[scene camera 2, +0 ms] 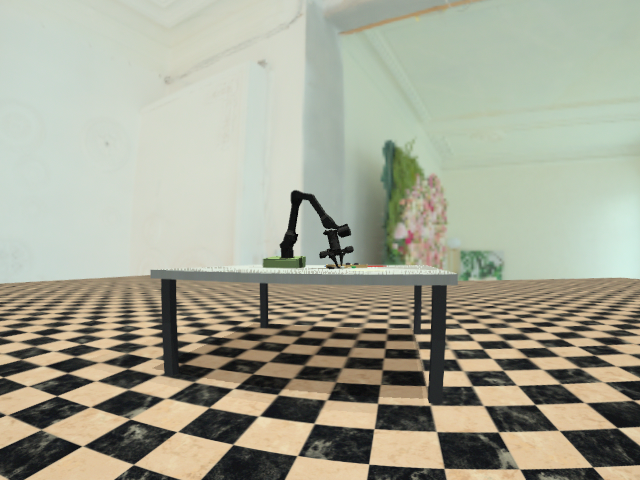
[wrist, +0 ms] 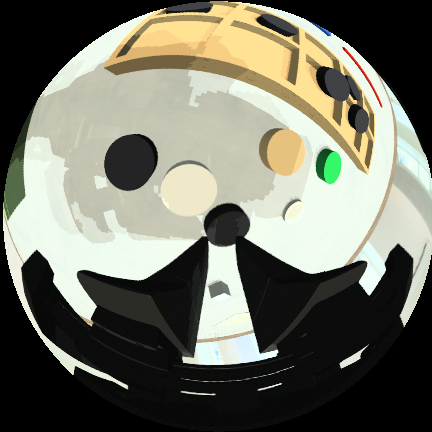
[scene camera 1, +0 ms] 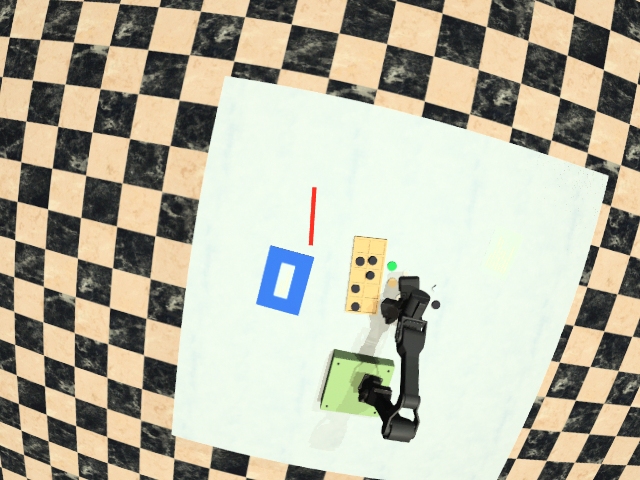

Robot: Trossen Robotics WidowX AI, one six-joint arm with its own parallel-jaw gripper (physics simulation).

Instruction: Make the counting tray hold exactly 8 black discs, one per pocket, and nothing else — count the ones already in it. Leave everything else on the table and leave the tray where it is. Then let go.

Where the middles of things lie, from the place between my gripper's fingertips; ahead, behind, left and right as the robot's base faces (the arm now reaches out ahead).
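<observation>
From my hand: cream disc [wrist: 188,187], 3 cm to the left, 3 cm behind; green disc [wrist: 328,163], 9 cm to the left, 5 cm ahead; tan disc [wrist: 281,150], 7 cm to the left; tan counting tray [scene camera 1: 368,297], 15 cm to the left, 1 cm behind.
</observation>
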